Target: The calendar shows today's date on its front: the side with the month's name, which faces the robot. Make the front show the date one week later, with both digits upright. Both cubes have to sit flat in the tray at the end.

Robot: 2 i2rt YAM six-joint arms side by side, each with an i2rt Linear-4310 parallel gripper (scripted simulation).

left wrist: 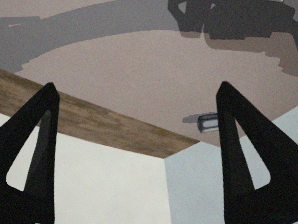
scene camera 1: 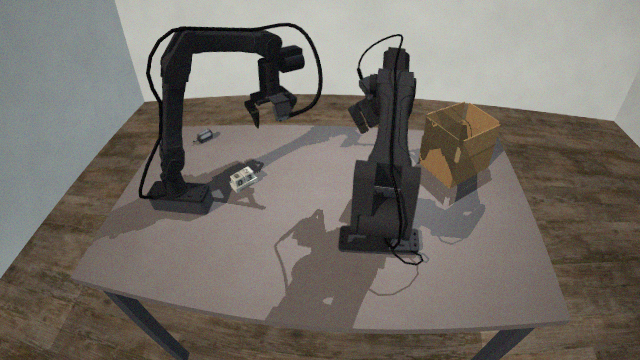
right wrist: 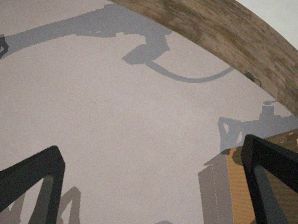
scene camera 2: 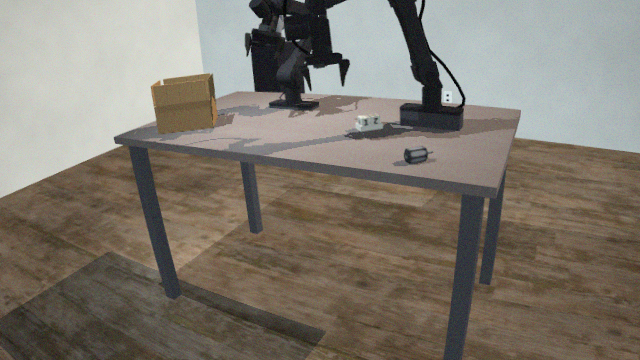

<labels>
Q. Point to an arm base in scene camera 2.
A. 408,118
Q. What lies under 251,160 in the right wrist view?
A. My right gripper.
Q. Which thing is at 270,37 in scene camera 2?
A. My right gripper.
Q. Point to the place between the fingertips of my right gripper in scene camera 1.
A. At 372,114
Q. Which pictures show my left gripper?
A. The left wrist view, scene camera 1 and scene camera 2 only.
</labels>
